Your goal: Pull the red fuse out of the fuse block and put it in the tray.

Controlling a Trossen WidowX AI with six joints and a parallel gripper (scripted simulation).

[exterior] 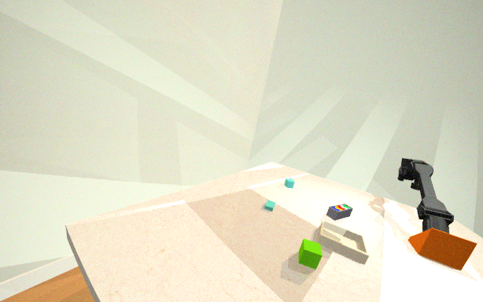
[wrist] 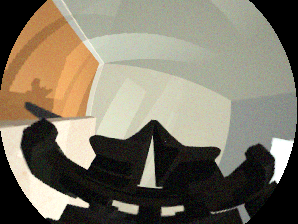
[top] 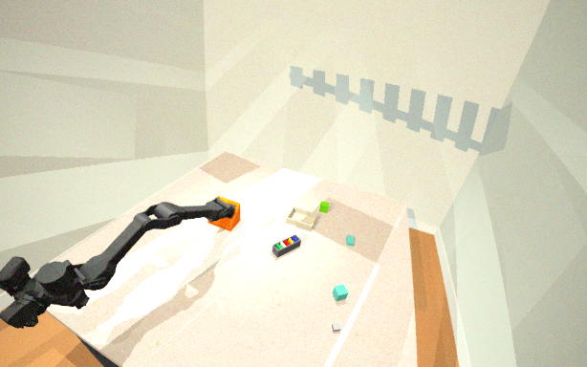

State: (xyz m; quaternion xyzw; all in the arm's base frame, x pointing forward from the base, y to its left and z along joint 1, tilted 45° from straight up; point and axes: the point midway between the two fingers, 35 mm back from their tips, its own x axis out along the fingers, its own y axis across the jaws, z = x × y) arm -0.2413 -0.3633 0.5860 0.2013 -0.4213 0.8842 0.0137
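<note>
Right now my gripper tip is 63 cm to the right of the red fuse, 59 cm short of it and 19 cm above it. From my gripper tip the other things lie so: beige tray (84 cm to the left, 60 cm ahead, 22 cm below).
</note>
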